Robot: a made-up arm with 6 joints. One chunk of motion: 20 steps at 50 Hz.
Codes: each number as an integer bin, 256 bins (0 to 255) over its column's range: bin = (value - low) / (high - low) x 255, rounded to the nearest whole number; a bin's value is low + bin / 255 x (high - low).
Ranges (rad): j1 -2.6..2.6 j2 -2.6..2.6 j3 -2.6..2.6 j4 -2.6..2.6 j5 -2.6..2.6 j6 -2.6..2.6
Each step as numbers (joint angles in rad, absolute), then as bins.
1 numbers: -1.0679 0.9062 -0.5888 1.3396 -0.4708 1.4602
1 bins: 75 172 99 193 104 199
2 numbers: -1.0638 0.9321 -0.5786 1.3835 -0.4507 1.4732
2 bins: 75 173 99 195 105 200
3 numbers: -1.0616 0.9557 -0.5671 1.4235 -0.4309 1.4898
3 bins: 75 174 100 197 106 201
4 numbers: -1.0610 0.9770 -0.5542 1.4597 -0.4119 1.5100
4 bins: 75 175 100 199 107 202
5 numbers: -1.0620 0.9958 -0.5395 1.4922 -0.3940 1.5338
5 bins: 75 176 101 201 108 203
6 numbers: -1.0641 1.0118 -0.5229 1.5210 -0.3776 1.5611
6 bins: 75 177 102 202 109 204
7 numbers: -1.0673 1.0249 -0.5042 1.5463 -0.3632 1.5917
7 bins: 75 178 103 203 110 206
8 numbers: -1.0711 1.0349 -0.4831 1.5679 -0.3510 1.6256
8 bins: 75 178 104 204 110 207
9 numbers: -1.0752 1.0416 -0.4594 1.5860 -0.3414 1.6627
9 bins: 75 179 105 205 111 209
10 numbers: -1.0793 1.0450 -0.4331 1.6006 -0.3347 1.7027
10 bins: 75 179 106 206 111 211
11 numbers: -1.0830 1.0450 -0.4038 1.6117 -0.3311 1.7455
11 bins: 74 179 108 207 111 213
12 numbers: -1.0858 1.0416 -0.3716 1.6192 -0.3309 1.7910
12 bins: 74 179 109 207 111 215
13 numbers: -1.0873 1.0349 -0.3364 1.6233 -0.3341 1.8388
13 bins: 74 178 111 207 111 218
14 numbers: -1.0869 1.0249 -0.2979 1.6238 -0.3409 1.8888
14 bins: 74 178 113 207 111 220
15 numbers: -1.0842 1.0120 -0.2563 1.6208 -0.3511 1.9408
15 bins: 74 177 115 207 110 223
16 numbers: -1.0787 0.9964 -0.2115 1.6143 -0.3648 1.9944
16 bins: 75 176 117 207 110 225
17 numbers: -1.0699 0.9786 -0.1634 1.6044 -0.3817 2.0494
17 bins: 75 175 119 206 109 228
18 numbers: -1.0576 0.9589 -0.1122 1.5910 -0.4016 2.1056
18 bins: 76 175 122 206 108 231
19 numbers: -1.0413 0.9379 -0.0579 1.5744 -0.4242 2.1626
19 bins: 76 173 125 205 107 234
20 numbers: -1.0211 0.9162 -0.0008 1.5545 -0.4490 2.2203
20 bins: 77 172 127 204 105 236
